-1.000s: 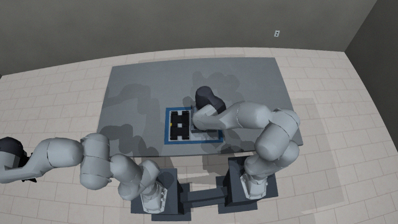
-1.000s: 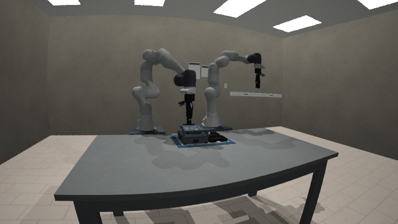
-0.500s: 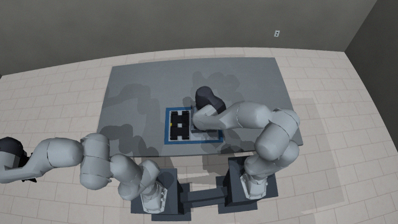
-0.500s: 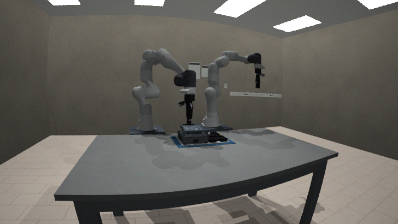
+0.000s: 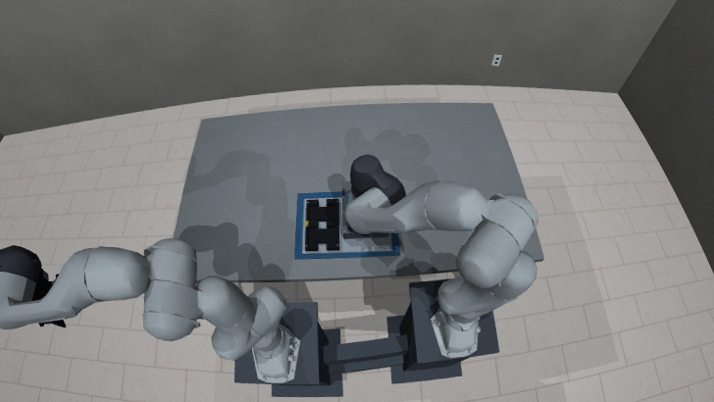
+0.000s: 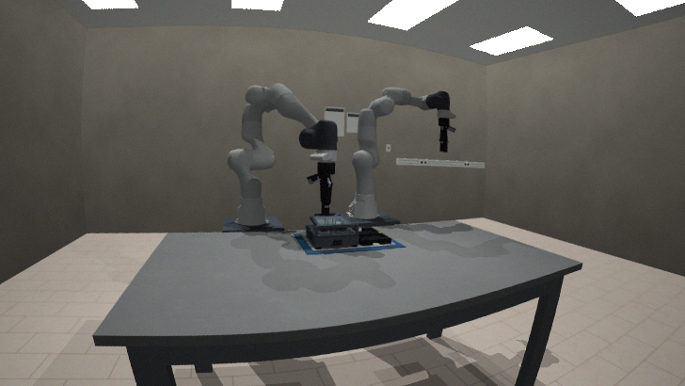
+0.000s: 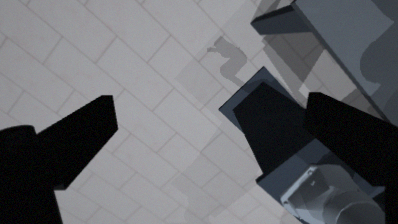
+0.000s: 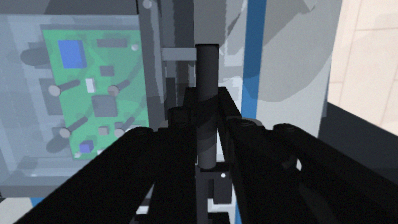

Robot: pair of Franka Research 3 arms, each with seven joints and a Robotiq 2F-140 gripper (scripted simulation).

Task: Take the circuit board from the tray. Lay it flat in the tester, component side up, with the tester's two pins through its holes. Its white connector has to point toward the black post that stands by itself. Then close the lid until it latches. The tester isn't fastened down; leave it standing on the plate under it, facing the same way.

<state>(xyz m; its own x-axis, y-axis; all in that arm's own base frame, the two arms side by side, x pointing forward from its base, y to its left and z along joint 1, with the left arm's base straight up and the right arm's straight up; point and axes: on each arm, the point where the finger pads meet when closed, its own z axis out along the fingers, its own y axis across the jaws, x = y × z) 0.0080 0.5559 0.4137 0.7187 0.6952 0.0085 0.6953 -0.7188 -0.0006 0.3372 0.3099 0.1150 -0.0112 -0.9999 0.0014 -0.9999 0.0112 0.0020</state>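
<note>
Right now the clear lid is 90 mm ahead of my right hand, 10 mm to the right of it and 20 mm below it. The rest, counted from my right hand: green circuit board (80 mm ahead, 10 mm to the right, 40 mm below); then nest (90 mm ahead, 40 mm below); then black tray (90 mm ahead, 160 mm to the left, 90 mm below).
</note>
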